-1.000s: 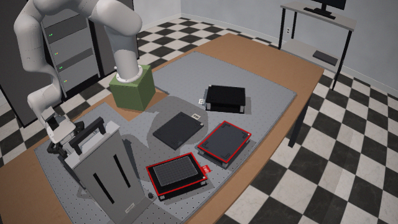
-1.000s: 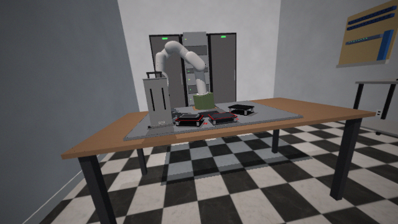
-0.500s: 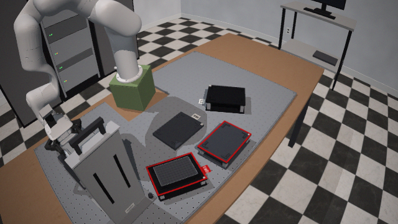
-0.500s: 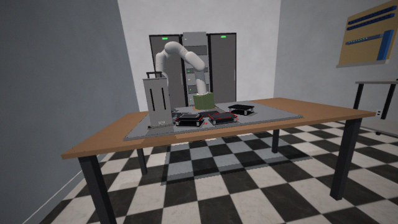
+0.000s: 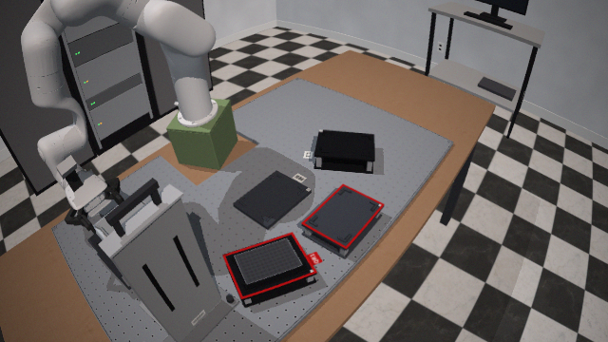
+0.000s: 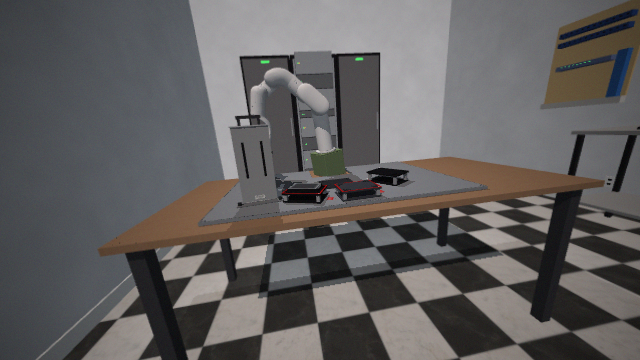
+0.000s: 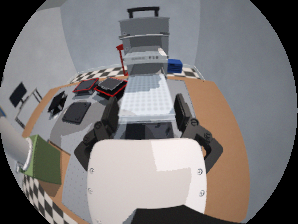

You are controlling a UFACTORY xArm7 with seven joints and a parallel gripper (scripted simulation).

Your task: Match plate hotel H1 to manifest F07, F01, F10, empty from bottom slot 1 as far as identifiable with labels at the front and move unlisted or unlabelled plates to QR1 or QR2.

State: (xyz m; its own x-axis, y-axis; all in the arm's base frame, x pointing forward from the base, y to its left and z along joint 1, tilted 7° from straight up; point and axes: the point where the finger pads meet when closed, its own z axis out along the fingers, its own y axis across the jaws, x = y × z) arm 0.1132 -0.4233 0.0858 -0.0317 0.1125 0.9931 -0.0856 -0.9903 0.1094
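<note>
My gripper is now 5 cm short of the pale well plate and 2 cm above it. The rest, counted from my hand: dark plate 30 cm ahead, 16 cm to the left, 13 cm below.
</note>
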